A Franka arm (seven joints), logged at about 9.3 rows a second.
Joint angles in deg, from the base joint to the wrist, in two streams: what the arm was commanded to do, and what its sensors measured. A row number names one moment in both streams.
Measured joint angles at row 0:
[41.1 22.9 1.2 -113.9 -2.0 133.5 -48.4]
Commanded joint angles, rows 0 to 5:
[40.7 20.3 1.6 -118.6 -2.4 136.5 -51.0]
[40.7 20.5 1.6 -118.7 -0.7 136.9 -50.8]
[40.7 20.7 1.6 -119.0 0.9 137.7 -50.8]
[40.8 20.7 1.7 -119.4 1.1 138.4 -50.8]
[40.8 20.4 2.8 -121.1 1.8 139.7 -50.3]
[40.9 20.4 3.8 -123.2 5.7 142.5 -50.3]
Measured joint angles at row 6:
[41.1 22.7 2.3 -118.7 2.1 139.4 -49.5]
